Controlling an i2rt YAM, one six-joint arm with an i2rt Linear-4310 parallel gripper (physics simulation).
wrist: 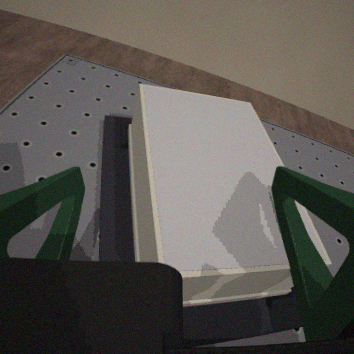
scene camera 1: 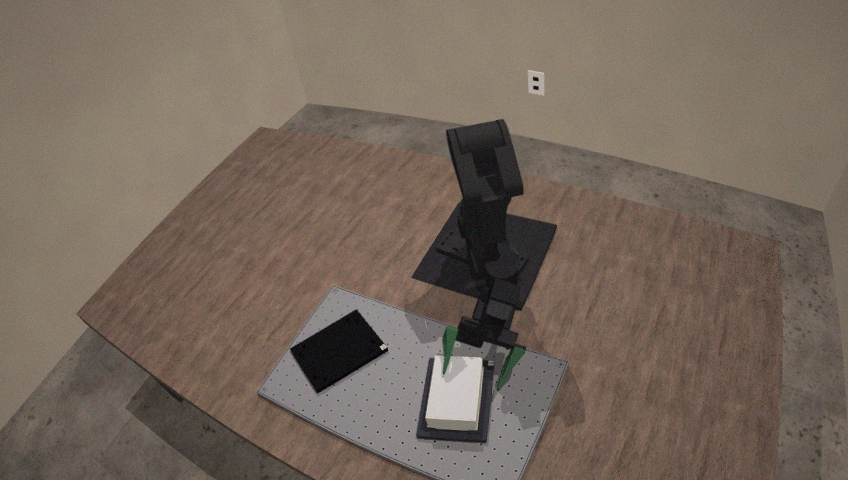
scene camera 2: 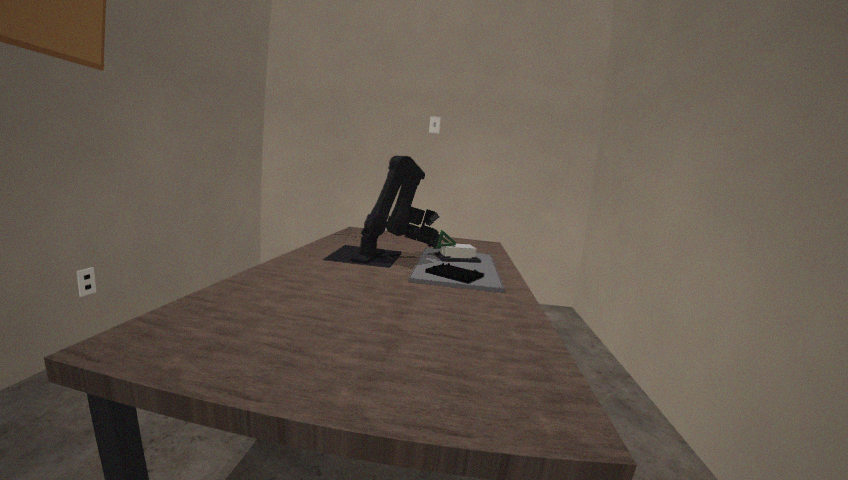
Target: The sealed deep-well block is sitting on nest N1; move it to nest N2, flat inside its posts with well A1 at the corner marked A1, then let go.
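Frame: origin at the arm's base, x ahead, y left, z up, level; centimetres.
Seen in the pictures: gripper, fingertip midpoint: [wrist: 177,176] [scene camera 1: 471,382] [scene camera 2: 453,244]; arm's base at its link origin: [scene camera 2: 368,255].
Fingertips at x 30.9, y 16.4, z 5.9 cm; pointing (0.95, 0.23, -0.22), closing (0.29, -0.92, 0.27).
Note:
Offsets run from my fingertips to a thing's top centre. "pt": to the spot under its first point. Level surfaces: height alone.
The sealed deep-well block @(dx +2.3, dy -1.8, dz +0.3 cm) [scene camera 1: 455,389] [scene camera 2: 458,251] [wrist: 215,165], white and boxy, sits on dark nest N1 [scene camera 1: 451,435] [scene camera 2: 467,259] [wrist: 116,200]. Black nest N2 @(dx +5.2, dy -27.4, dz -2.9 cm) [scene camera 1: 339,350] [scene camera 2: 454,273] is empty and turned at an angle to N1, with a small white tag @(pt dx -0.1, dy -19.7, dz -3.9 cm) [scene camera 1: 383,346] at one corner. My gripper [scene camera 1: 471,381] [scene camera 2: 446,240] [wrist: 177,176] is open, its green fingers spread near the block's arm-side end. In the wrist view the right finger overlaps the block's right edge; the left finger stands apart, out over the left side. Whether either touches is unclear. Well A1's corner on the block cannot be read.
Both nests stand on a grey perforated board @(dx +3.8, dy -11.7, dz -5.0 cm) [scene camera 1: 368,410] [scene camera 2: 493,282] [wrist: 50,115] on the wooden table @(dz -6.4 cm) [scene camera 1: 238,237] [scene camera 2: 333,356]. The arm's black base plate [scene camera 1: 538,237] [scene camera 2: 339,255] is behind the board. A small light tag @(pt dx -7.0, dy -0.4, dz -3.9 cm) [scene camera 1: 490,362] marks N1's arm-side corner.

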